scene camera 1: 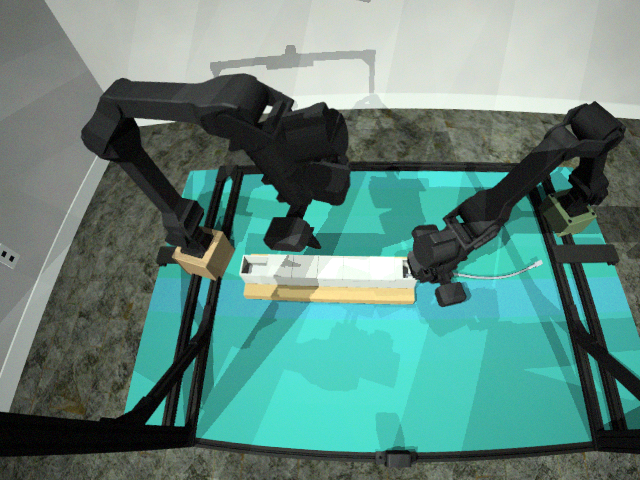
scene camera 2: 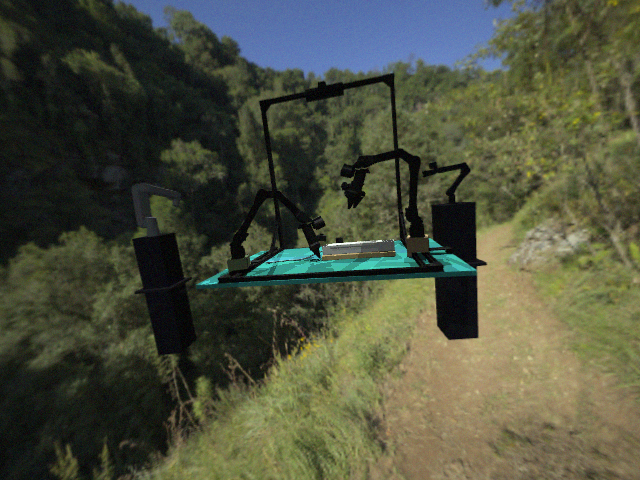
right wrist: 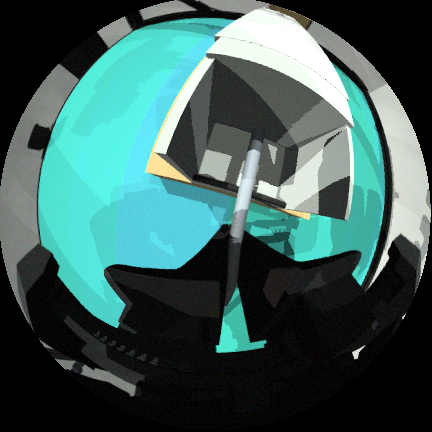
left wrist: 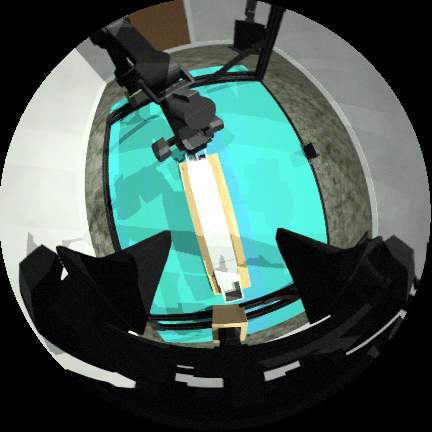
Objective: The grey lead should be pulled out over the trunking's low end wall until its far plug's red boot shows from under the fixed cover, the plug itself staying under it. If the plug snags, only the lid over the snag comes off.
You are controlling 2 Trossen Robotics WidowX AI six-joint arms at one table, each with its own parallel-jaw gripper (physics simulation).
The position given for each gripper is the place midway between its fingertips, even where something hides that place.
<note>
The left gripper (scene camera 1: 326,225) is open, holding nothing. Further things: the right gripper (scene camera 1: 421,279), a grey lead (right wrist: 249,170) and a trunking (scene camera 1: 254,267).
The left gripper shows as well in the left wrist view (left wrist: 224,235). The right gripper is seen too in the right wrist view (right wrist: 228,229) and in the left wrist view (left wrist: 194,154). The trunking shows as well in the right wrist view (right wrist: 306,162).
</note>
